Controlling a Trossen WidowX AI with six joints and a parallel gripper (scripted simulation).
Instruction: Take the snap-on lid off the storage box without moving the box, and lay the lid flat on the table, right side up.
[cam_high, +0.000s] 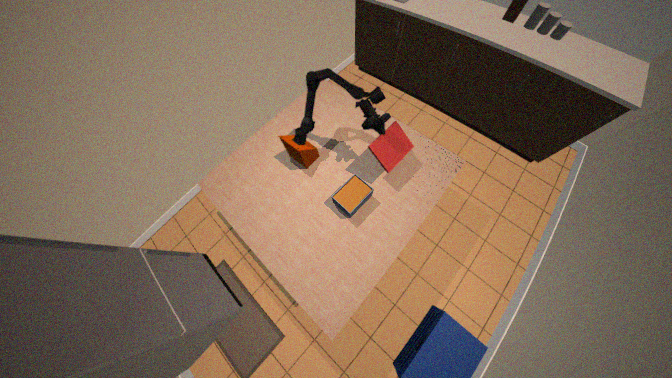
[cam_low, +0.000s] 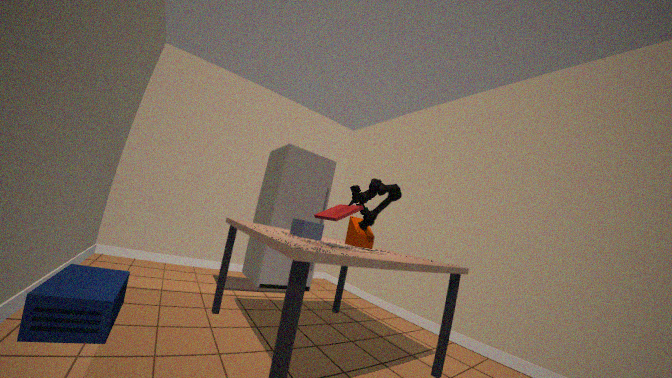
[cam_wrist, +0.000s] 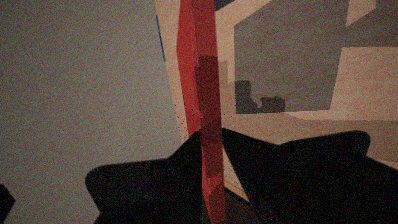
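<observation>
Right now the red lid is 70 mm ahead of my gripper tip and 40 mm below it. From my gripper tip the other things lie so: storage box (60 mm ahead, 330 mm to the right, 180 mm below).
</observation>
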